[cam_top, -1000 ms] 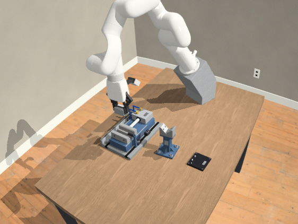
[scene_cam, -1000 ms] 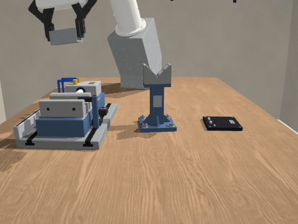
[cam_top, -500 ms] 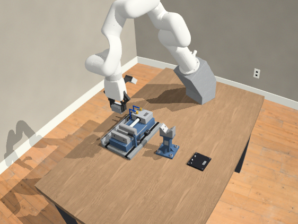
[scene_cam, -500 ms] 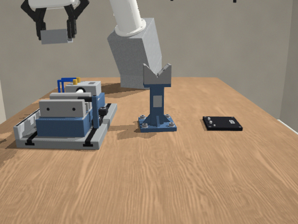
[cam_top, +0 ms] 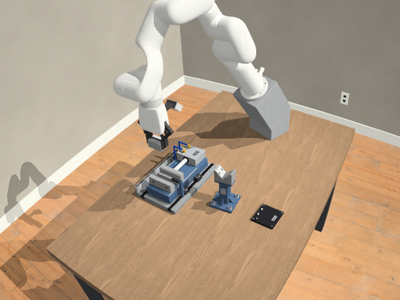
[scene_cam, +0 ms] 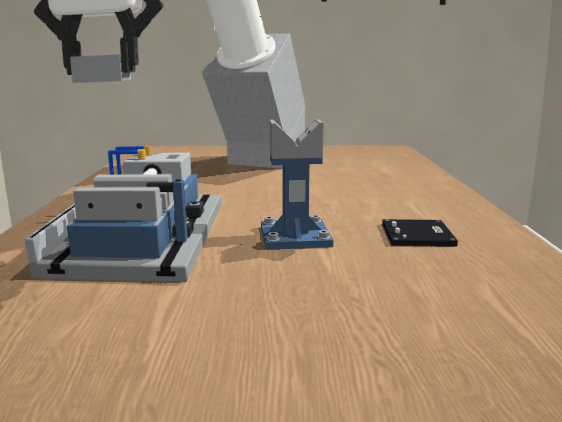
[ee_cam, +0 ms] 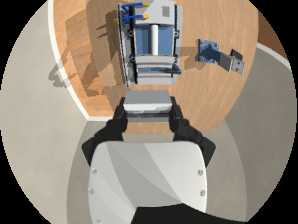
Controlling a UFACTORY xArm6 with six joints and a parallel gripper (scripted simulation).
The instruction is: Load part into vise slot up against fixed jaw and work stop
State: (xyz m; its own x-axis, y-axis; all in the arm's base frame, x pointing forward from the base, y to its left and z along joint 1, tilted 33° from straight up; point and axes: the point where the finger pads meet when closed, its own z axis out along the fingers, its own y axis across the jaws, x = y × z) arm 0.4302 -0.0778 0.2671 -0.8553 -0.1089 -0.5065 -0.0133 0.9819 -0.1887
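Now: hand right at the part. Also, from my hand: fixed jaw (3 cm ahead, 2 cm to the left, 17 cm below); black stop rod (6 cm to the left, 16 cm below); moving jaw (3 cm behind, 2 cm to the left, 17 cm below).
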